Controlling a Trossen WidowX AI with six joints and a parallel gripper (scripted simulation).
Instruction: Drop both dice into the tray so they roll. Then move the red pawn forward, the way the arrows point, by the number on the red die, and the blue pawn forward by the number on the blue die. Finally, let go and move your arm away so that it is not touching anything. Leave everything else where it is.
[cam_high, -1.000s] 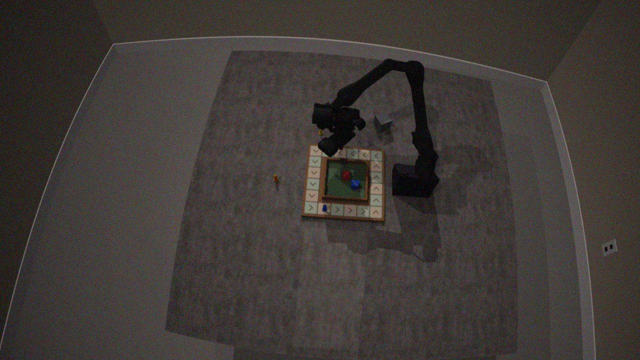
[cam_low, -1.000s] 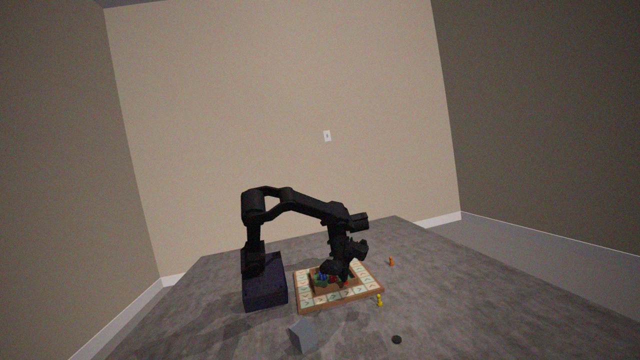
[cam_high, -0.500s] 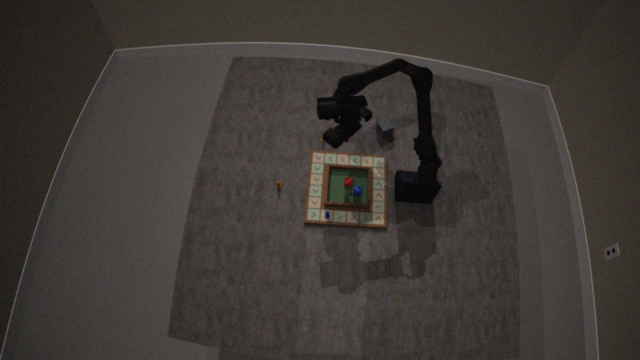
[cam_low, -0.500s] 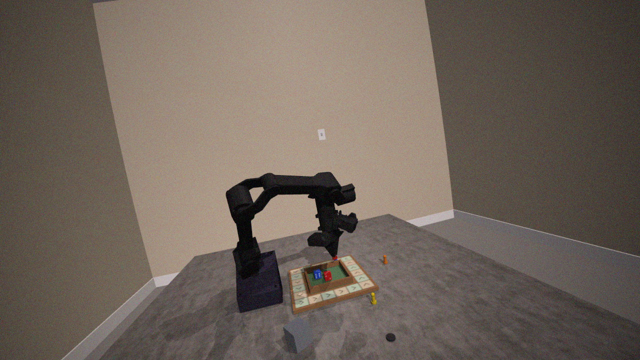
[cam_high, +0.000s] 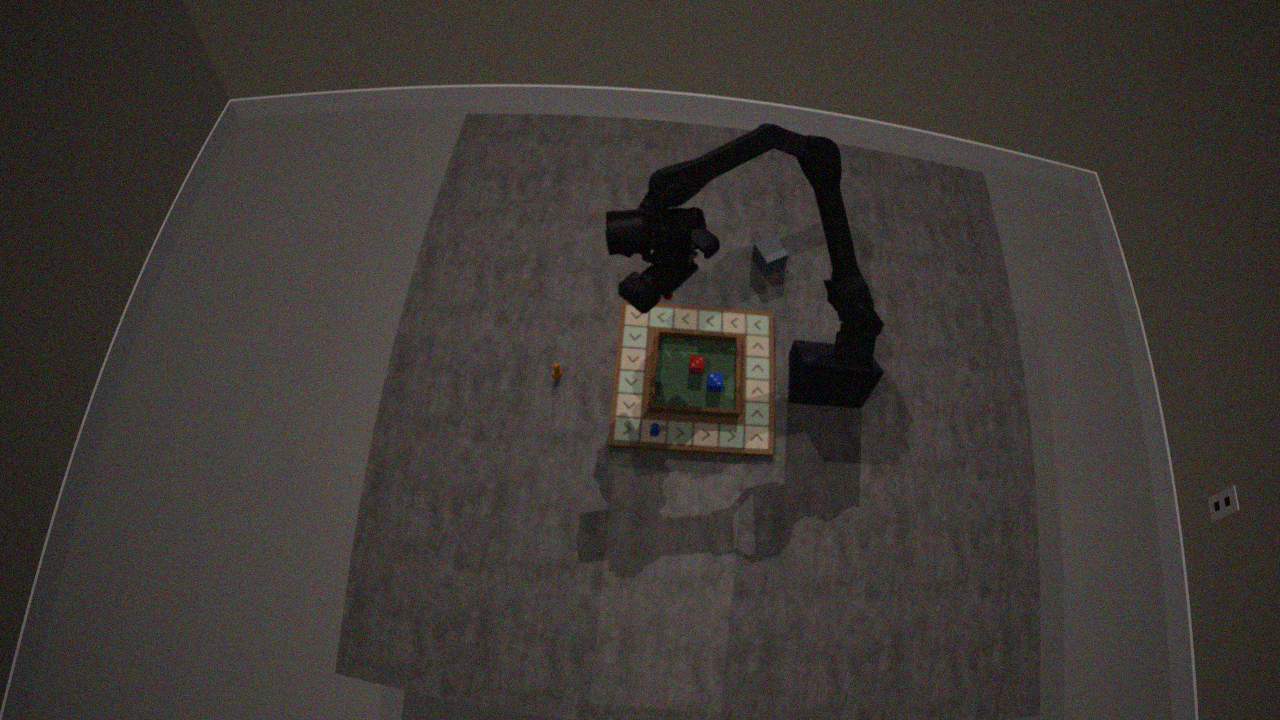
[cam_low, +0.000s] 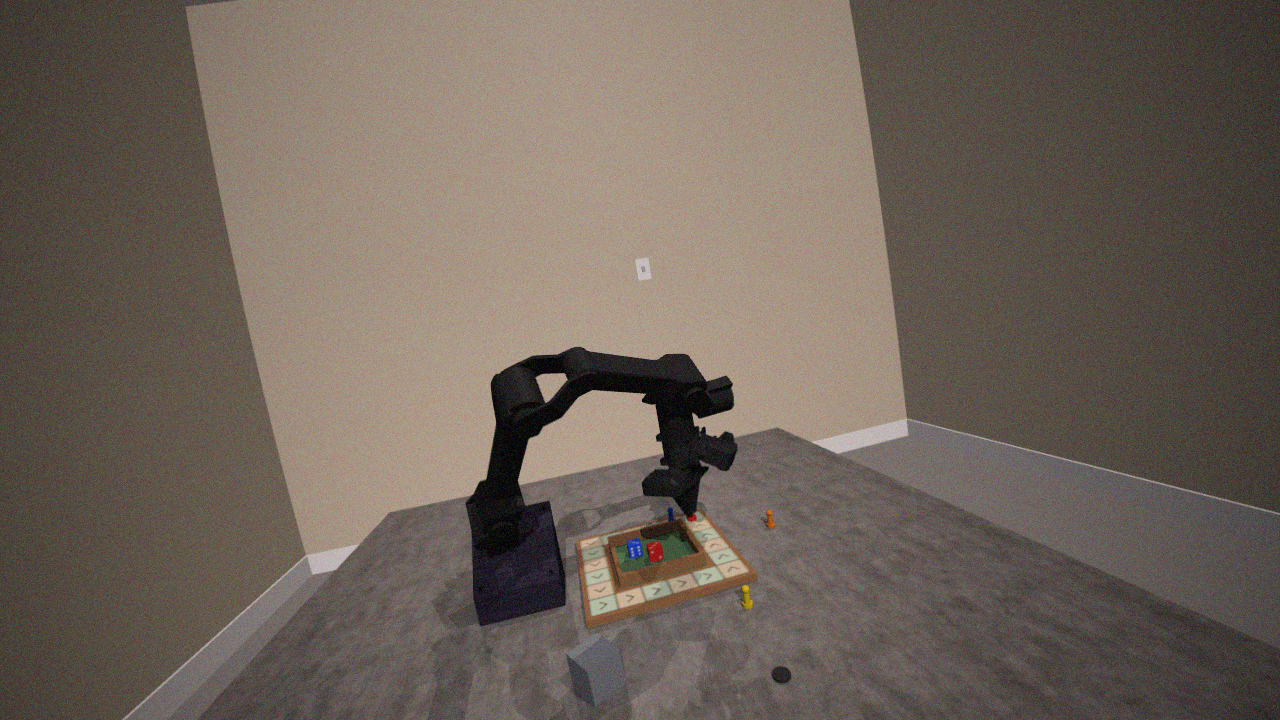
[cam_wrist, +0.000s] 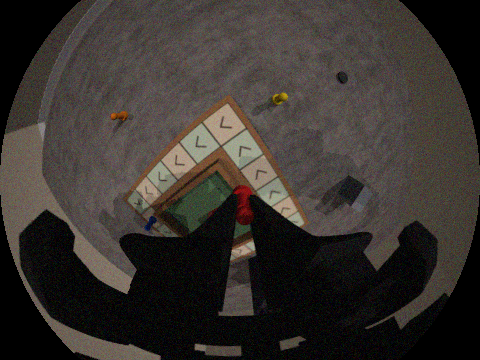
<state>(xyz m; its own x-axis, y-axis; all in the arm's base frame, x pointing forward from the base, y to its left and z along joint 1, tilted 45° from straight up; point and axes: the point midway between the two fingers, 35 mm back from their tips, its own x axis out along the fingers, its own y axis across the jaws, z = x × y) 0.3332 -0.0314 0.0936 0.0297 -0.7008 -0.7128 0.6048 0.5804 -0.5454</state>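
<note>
Right now the blue pawn is 21 cm to the left of my gripper tip and 9 cm below it. The rest, counted from my gripper tip: yellow pawn 5 cm ahead, 10 cm to the right, 10 cm below; then red pawn 1 cm above; then green tray 6 cm behind, 10 cm to the left, 11 cm below.
</note>
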